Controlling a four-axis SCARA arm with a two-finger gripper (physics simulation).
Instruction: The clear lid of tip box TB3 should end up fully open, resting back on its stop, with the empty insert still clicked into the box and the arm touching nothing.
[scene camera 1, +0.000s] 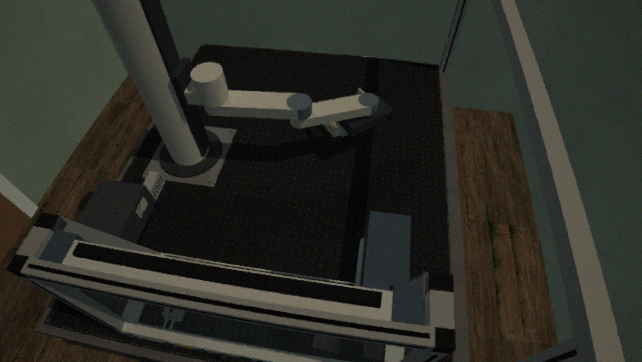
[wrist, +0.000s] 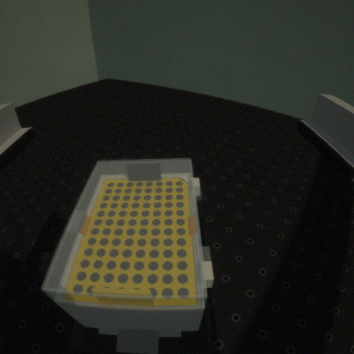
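A clear lid (wrist: 132, 241) and a pale frame beam (scene camera 1: 203, 307) are visible. So is my gripper (scene camera 1: 340, 97), which appears again at (wrist: 162, 107).
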